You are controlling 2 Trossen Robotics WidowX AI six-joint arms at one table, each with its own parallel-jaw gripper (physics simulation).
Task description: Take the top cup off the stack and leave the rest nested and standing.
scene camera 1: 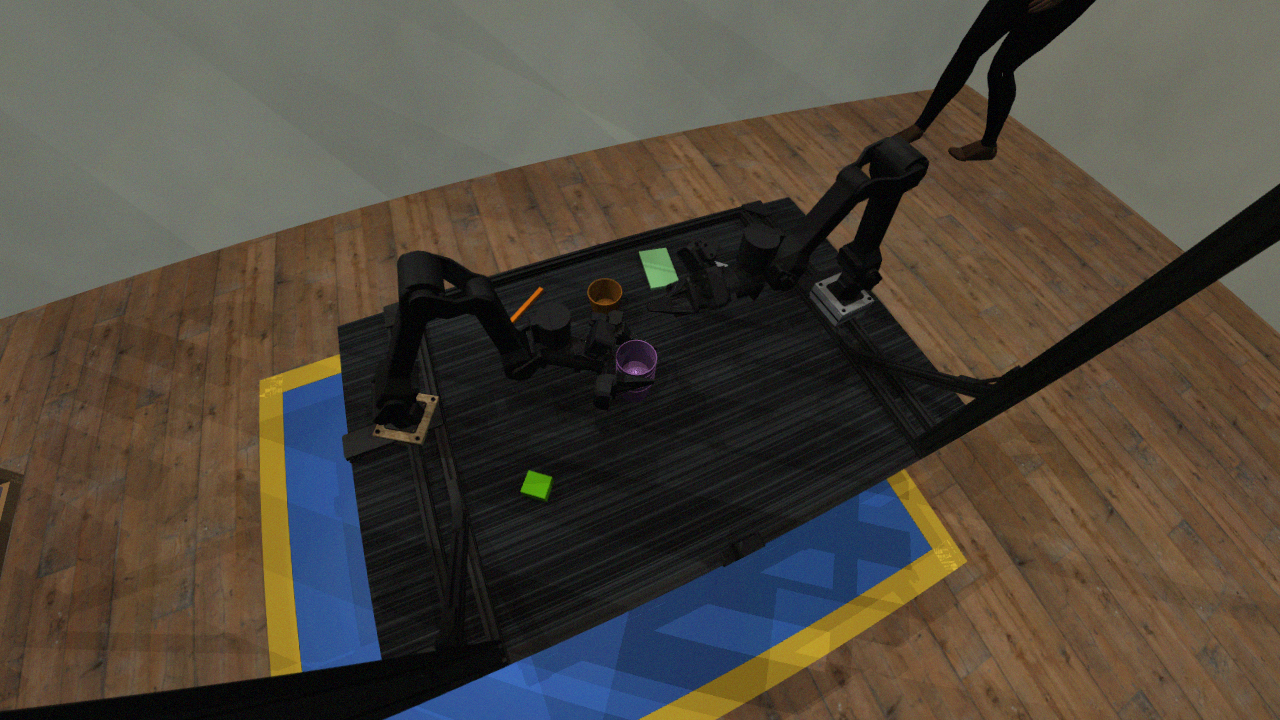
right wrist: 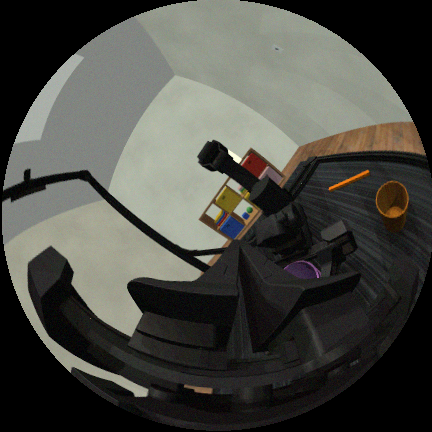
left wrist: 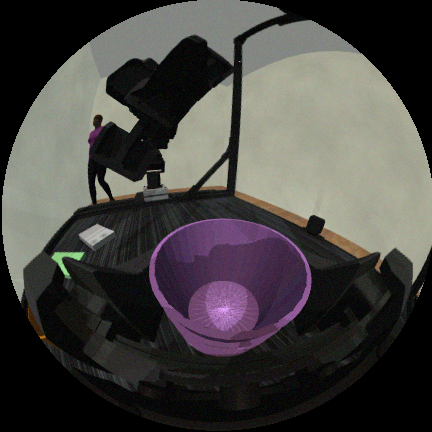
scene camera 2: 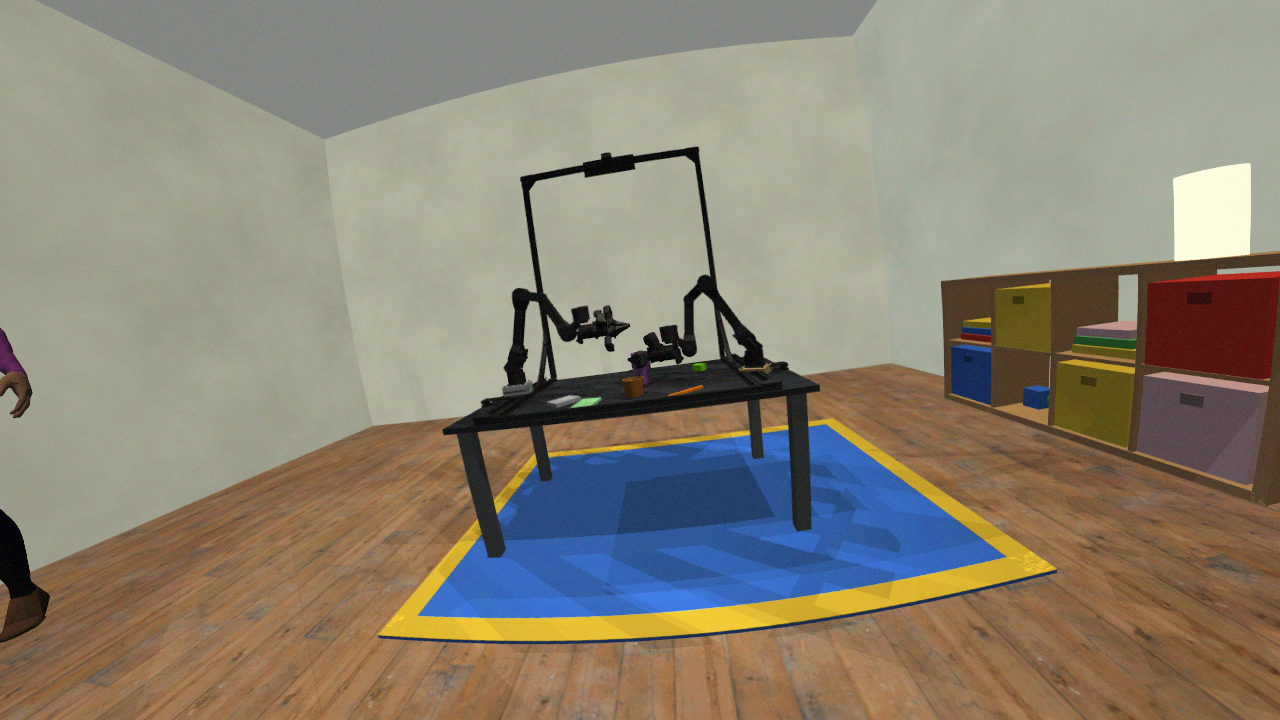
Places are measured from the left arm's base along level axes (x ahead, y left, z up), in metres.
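Pixels of known places: left gripper, between the fingertips: (scene camera 1: 655, 364) (left wrist: 224, 241) (scene camera 2: 632, 357); right gripper, between the fingertips: (scene camera 1: 647, 308) (right wrist: 237, 244) (left wrist: 196, 38) (scene camera 2: 630, 325); left arm's base, origin of its link: (scene camera 1: 405, 415) (scene camera 2: 755, 366); right arm's base, origin of its link: (scene camera 1: 844, 291) (left wrist: 153, 186) (scene camera 2: 517, 383).
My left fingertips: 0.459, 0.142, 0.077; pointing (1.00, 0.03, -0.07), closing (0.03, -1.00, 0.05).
Observation:
Ahead of a thing's pixels: the offset from my left fingertips to its top centre, as dx, dy, dz.
A purple cup stack @(-0.039, -0.004, +0.021) (scene camera 1: 636, 356) (scene camera 2: 645, 375) (left wrist: 230, 237) (right wrist: 303, 270) stands upright near the middle of the table, its open mouth up. A second rim line shows under the top rim in the left wrist view; how many cups are nested is hidden. My left gripper (scene camera 1: 636, 365) (scene camera 2: 640, 360) (left wrist: 224, 241) is shut on the stack, one finger on each side. My right gripper (scene camera 1: 653, 309) (scene camera 2: 627, 326) (right wrist: 237, 244) is shut and empty, its fingertips together, up in the air above the table and apart from the stack. It partly covers the stack in the right wrist view.
An orange cup @(-0.132, +0.189, -0.045) (scene camera 1: 605, 293) (scene camera 2: 633, 386) (right wrist: 392, 199) stands near the stack. An orange stick @(-0.312, +0.152, -0.096) (scene camera 1: 527, 304) (scene camera 2: 686, 391) (right wrist: 349, 180), a pale green sheet @(-0.023, +0.330, -0.096) (scene camera 1: 658, 267) (scene camera 2: 586, 402), a grey-white box @(+0.099, +0.319, -0.091) (scene camera 2: 564, 401) (left wrist: 96, 236) and a green block @(-0.179, -0.229, -0.078) (scene camera 1: 537, 484) (scene camera 2: 699, 367) lie on the table.

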